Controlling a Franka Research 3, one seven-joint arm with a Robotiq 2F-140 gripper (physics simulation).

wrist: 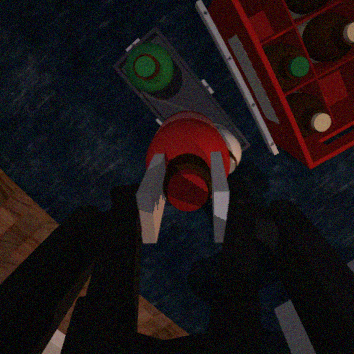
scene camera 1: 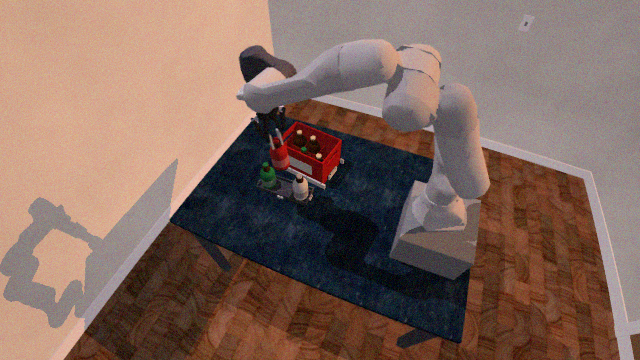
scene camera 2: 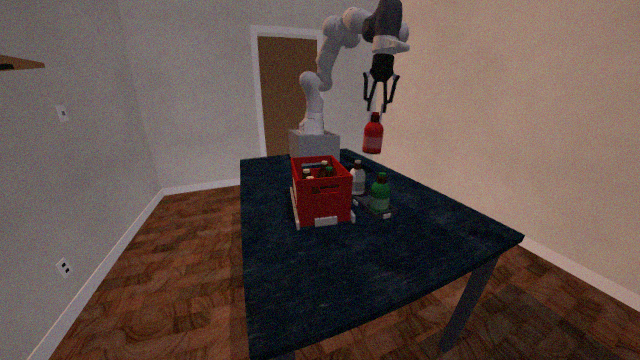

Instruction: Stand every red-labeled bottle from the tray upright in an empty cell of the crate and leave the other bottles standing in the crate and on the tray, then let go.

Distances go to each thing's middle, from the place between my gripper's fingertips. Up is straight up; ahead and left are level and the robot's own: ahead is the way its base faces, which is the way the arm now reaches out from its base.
I see the red-labeled bottle [wrist: 186, 137] 4 cm below my hand.
